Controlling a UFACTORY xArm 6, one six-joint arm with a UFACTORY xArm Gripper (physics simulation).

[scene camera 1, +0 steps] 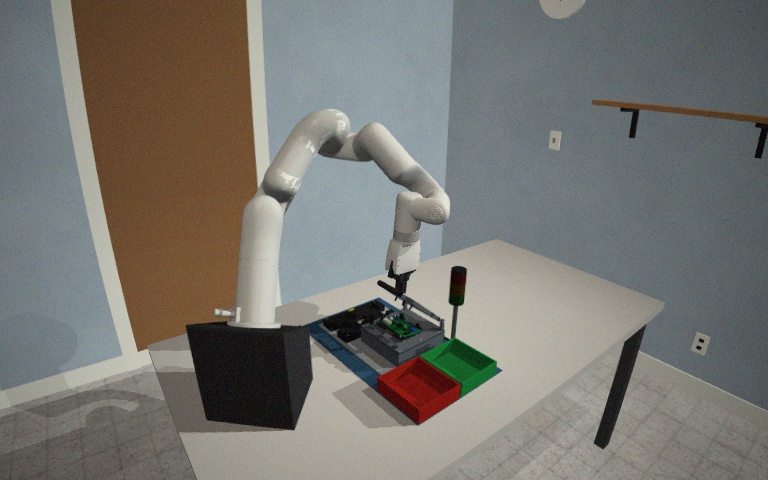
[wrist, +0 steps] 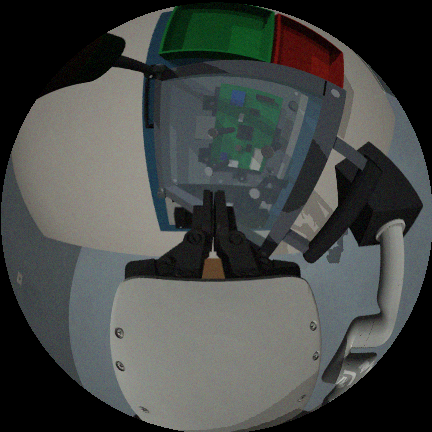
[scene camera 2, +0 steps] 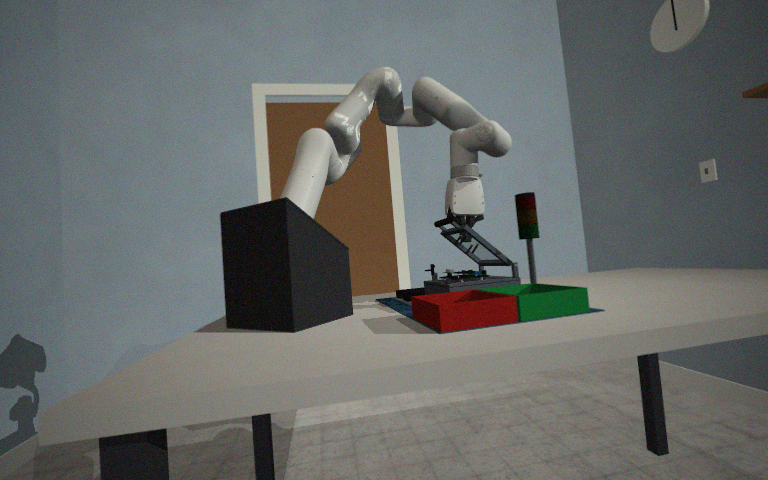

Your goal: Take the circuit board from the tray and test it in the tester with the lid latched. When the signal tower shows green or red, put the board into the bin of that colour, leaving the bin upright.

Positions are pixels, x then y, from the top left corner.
Labels:
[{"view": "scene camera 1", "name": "my gripper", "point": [400,292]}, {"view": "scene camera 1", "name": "green bin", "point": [467,366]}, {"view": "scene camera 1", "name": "red bin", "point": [417,388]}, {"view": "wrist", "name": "my gripper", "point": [212,203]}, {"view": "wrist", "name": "clear lid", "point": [262,132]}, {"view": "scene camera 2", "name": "my gripper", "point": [465,242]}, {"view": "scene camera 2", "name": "green bin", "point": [534,301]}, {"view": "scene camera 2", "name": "red bin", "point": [452,311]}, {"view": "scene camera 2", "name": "clear lid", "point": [463,237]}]

